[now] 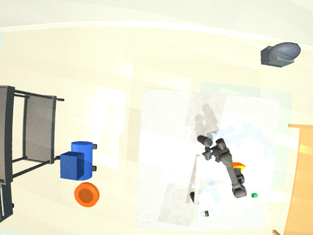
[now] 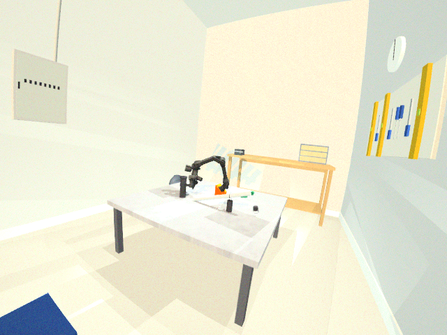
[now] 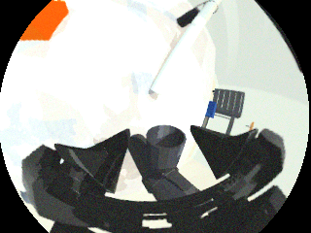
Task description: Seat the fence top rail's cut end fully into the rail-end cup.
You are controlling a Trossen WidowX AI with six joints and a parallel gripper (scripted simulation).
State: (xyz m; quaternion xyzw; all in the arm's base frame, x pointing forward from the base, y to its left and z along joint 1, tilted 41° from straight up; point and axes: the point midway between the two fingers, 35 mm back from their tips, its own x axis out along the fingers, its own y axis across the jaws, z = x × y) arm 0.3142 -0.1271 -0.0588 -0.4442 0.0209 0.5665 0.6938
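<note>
Right now the dark rail-end cup is 3 cm to the right of my gripper tip and 2 cm above it. Round my gripper tip: green piece: 62 cm behind, 37 cm to the left, 8 cm below.
</note>
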